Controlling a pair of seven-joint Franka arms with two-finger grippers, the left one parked.
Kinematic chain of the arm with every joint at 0, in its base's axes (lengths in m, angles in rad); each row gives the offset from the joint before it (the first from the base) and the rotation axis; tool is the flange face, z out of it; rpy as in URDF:
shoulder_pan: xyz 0 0 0.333 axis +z
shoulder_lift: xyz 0 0 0 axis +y
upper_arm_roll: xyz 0 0 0.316 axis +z
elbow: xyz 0.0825 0 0 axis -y
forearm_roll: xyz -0.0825 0 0.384 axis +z
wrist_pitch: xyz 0 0 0 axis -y
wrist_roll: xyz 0.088 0 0 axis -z
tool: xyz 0 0 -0.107 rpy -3.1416 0 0
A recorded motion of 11 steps. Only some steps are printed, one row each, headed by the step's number.
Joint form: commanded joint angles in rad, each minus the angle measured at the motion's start. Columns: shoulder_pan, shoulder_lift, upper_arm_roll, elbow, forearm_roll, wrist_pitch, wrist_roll.
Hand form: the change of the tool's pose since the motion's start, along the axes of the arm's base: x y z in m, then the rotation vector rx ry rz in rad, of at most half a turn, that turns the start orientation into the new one. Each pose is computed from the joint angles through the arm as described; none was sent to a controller.
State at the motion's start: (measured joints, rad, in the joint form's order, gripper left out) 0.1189 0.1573 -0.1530 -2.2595 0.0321 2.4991 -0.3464
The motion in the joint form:
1: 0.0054 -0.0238 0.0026 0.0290 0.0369 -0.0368 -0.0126
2: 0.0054 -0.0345 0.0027 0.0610 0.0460 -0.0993 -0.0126
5: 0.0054 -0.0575 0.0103 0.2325 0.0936 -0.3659 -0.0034
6: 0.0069 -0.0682 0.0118 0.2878 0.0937 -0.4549 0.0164
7: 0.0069 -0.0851 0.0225 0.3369 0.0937 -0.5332 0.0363
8: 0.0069 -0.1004 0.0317 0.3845 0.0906 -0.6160 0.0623
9: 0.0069 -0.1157 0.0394 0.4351 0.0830 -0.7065 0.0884
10: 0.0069 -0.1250 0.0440 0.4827 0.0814 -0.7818 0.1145
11: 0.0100 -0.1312 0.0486 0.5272 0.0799 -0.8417 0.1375
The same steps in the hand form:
1: 0.0064 0.0046 0.0214 0.0289 -0.0172 -0.0053
2: 0.0101 0.0054 0.0350 0.0406 0.0022 -0.0092
5: 0.0285 0.0148 0.1000 0.1003 0.0726 -0.0208
6: 0.0308 0.0180 0.1238 0.1080 0.0966 -0.0293
7: 0.0305 0.0252 0.1497 0.1151 0.1107 -0.0304
8: 0.0279 0.0313 0.1739 0.1177 0.1327 -0.0378
9: 0.0233 0.0360 0.1990 0.1143 0.1592 -0.0454
10: 0.0194 0.0392 0.2207 0.1144 0.1793 -0.0593
11: 0.0162 0.0439 0.2405 0.1131 0.1901 -0.0683

